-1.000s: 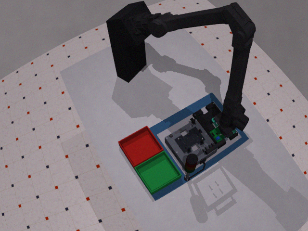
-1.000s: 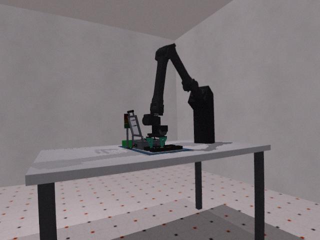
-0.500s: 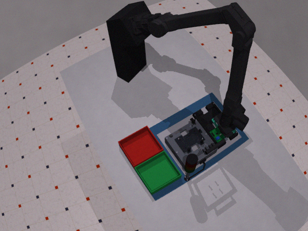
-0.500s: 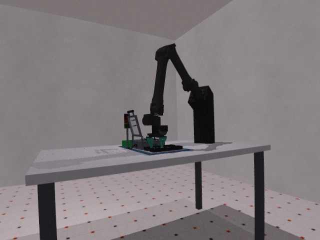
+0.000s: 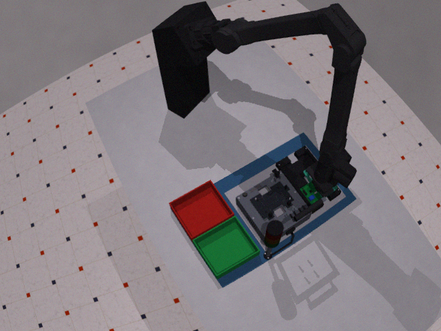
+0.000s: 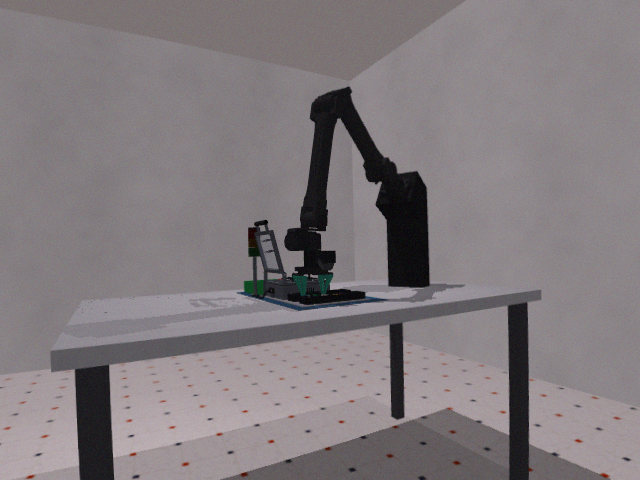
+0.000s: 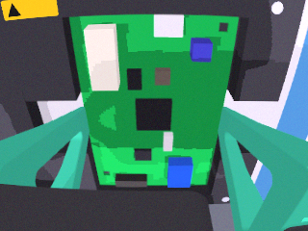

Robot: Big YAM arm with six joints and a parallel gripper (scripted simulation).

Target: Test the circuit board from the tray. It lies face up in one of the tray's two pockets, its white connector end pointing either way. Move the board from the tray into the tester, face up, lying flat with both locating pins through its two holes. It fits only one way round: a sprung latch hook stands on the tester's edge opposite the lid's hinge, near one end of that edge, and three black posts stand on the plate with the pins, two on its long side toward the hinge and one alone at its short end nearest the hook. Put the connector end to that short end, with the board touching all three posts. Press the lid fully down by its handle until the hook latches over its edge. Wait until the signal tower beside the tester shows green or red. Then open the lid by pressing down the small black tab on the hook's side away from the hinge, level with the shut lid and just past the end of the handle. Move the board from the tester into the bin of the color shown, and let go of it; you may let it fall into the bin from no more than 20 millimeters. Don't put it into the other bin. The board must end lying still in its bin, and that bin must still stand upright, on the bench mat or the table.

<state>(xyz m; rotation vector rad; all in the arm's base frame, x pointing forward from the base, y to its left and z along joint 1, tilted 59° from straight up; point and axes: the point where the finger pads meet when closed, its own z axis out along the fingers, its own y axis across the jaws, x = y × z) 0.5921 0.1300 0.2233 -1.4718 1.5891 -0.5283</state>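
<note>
Now: hand right at the green circuit board. From my hand the other things lie so: latch hook 13 cm to the right, 8 cm behind, 6 cm above; tester lid 16 cm above, 15 cm to the right, 11 cm ahead; tester plate 17 cm to the right, 5 cm above, 1 cm behind.
</note>
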